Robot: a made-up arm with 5 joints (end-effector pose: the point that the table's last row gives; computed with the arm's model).
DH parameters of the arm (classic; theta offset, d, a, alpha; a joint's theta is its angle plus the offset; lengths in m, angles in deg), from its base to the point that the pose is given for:
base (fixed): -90 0.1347 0 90
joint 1: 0 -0.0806 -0.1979 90
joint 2: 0 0.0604 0.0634 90
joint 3: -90 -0.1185 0.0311 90
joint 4: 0 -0.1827 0.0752 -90
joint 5: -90 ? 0.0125 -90
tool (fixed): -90 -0.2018 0 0
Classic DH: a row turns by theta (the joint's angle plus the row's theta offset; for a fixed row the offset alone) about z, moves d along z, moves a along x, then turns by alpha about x.
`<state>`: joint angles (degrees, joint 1 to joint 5).
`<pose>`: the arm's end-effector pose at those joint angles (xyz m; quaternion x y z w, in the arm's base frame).
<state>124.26 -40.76 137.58 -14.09 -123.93</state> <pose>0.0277 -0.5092 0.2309 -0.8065 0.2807 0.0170 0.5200</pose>
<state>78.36 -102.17 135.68 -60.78 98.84</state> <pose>0.3254 -0.1739 0.0077 0.7411 -0.0289 -0.5026 0.4443</pose>
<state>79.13 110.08 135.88 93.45 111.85</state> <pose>0.0809 0.0484 -0.0192 0.7617 0.2097 0.3455 0.5065</pose>
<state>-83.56 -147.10 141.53 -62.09 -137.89</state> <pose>0.2683 0.4594 0.1141 0.0991 -0.3817 0.6336 0.6656</pose>
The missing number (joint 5, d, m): 0.1316
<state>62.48 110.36 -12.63 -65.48 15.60</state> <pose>-0.0787 0.1563 -0.0238 -0.6627 -0.5903 -0.3612 0.2862</pose>
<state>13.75 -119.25 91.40 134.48 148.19</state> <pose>-0.0608 0.0483 -0.0227 -0.5599 0.6484 -0.4686 0.2156</pose>
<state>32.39 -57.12 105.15 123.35 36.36</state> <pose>-0.0459 -0.0777 0.0627 -0.0723 -0.9610 -0.2536 0.0835</pose>
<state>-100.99 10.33 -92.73 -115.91 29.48</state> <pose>0.0143 -0.0682 0.4705 0.1990 -0.7824 0.1489 0.5710</pose>
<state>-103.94 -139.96 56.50 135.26 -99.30</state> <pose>0.2991 0.3825 0.4696 0.7151 0.5456 -0.3453 0.2677</pose>
